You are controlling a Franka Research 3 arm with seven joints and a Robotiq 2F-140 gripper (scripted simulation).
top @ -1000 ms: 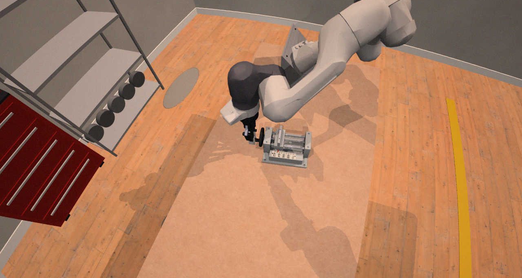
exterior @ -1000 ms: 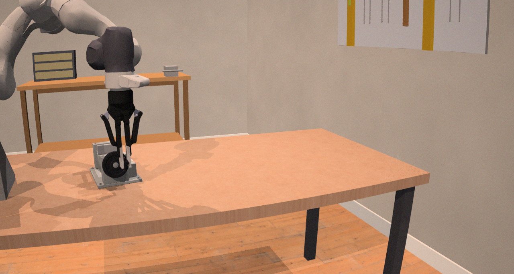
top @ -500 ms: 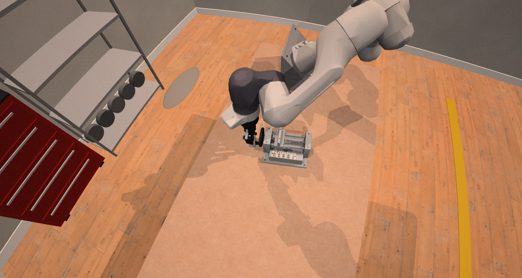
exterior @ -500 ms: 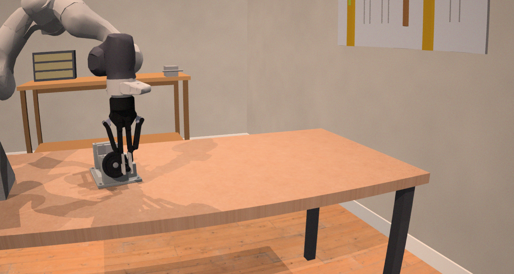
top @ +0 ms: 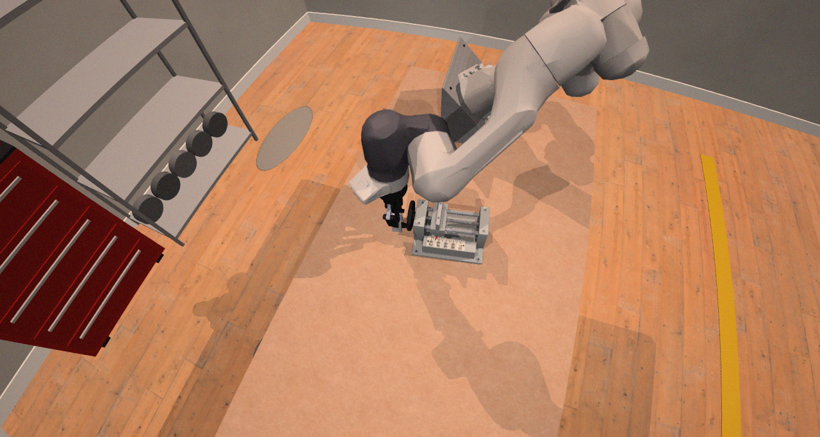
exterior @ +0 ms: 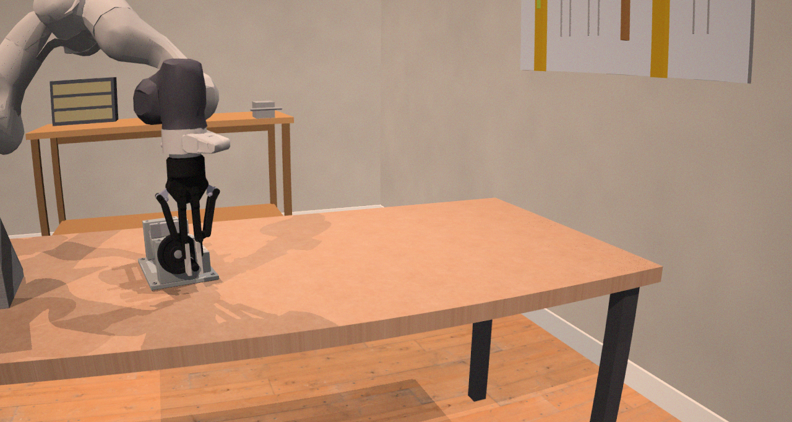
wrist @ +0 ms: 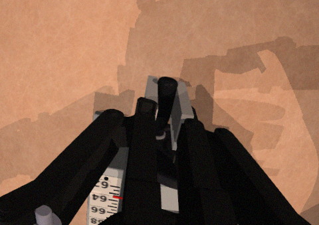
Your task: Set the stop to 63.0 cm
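Right now the sliding stop is 11 cm to the left of my hand, 4 cm behind it and 2 cm above it. The rest, counted from my hand: black handwheel: 2 cm to the left, 1 cm below, 1 cm behind.
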